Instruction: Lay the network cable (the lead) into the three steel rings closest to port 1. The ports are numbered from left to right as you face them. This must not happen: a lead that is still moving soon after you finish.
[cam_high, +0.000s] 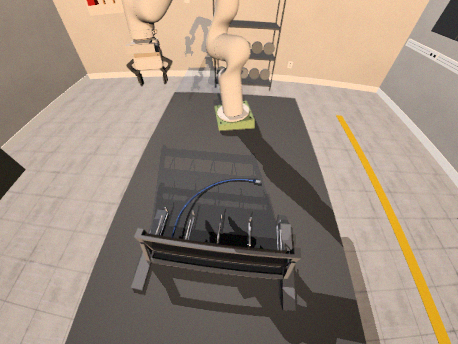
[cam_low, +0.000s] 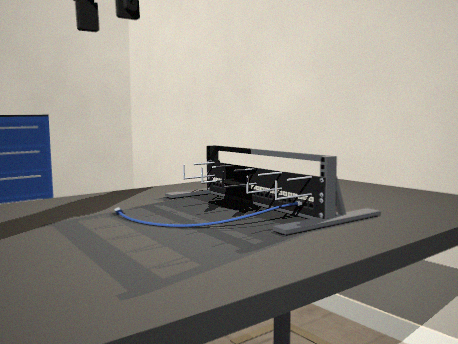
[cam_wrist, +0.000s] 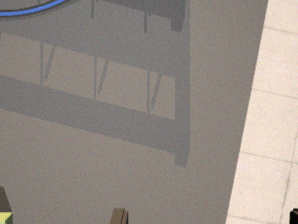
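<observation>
My gripper is now 460 mm to the right of the clear plug, 360 mm above it and 130 mm short of it. The rest, counted from my hand: patch-panel rack (480 mm ahead, 360 mm to the left, 290 mm below).
</observation>
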